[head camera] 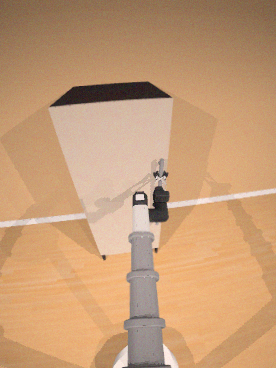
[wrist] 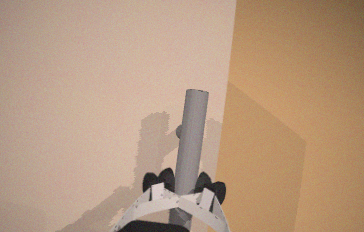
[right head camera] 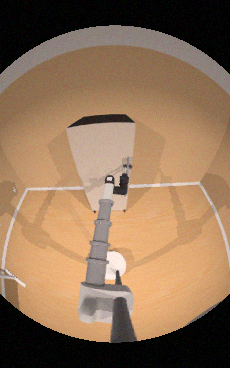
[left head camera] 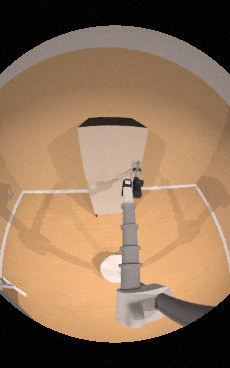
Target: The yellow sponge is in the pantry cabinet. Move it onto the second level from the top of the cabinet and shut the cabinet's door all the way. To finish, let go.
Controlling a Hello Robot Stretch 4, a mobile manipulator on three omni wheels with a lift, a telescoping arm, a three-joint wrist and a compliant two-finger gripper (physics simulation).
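Where they show: gripper, fingertip midpoint: (head camera: pixel 160 171) (wrist: pixel 184 183) (right head camera: pixel 127 164) (left head camera: pixel 136 167); robot's base, origin of the base link: (right head camera: pixel 110 264) (left head camera: pixel 115 267).
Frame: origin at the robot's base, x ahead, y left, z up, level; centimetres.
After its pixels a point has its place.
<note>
The pantry cabinet (head camera: pixel 110 140) @[x 82.6, y 12.1, z 119.9 cm] (left head camera: pixel 112 150) @[x 82.9, y 9.5, z 116.3 cm] (right head camera: pixel 102 145) @[x 83.1, y 8.1, z 118.2 cm] stands ahead, with a pale front and a dark top. Its door (wrist: pixel 100 60) @[x 84.2, y -2.3, z 111.3 cm] looks shut, and no gap shows along its edge. A grey upright bar handle (head camera: pixel 161 164) @[x 80.3, y -12.7, z 106.6 cm] (wrist: pixel 194 125) @[x 80.2, y -12.8, z 105.7 cm] is on the door near its right edge. My gripper (head camera: pixel 160 176) @[x 83.8, y -13.1, z 99.4 cm] (left head camera: pixel 137 170) @[x 83.8, y -13.1, z 99.4 cm] (right head camera: pixel 127 166) @[x 83.8, y -13.1, z 99.4 cm] (wrist: pixel 184 183) @[x 83.8, y -13.1, z 99.4 cm] is shut on the handle, with one fingertip pair on each side of the bar. The yellow sponge does not show in any view, and the cabinet's levels are hidden behind the door.
My telescoping arm (head camera: pixel 142 295) @[x 20.8, y 0.1, z 110.8 cm] (left head camera: pixel 130 240) @[x 18.5, y -0.2, z 110.8 cm] (right head camera: pixel 100 240) @[x 16.8, y -0.7, z 110.8 cm] reaches out to the cabinet front. A white line (head camera: pixel 230 197) @[x 155.6, y -122.6, z 1.7 cm] runs across the wooden floor on both sides of the cabinet. Grey walls (left head camera: pixel 115 37) stand far behind. Short dark feet (head camera: pixel 104 257) @[x 82.7, y 34.4, z 2.7 cm] show under the cabinet.
</note>
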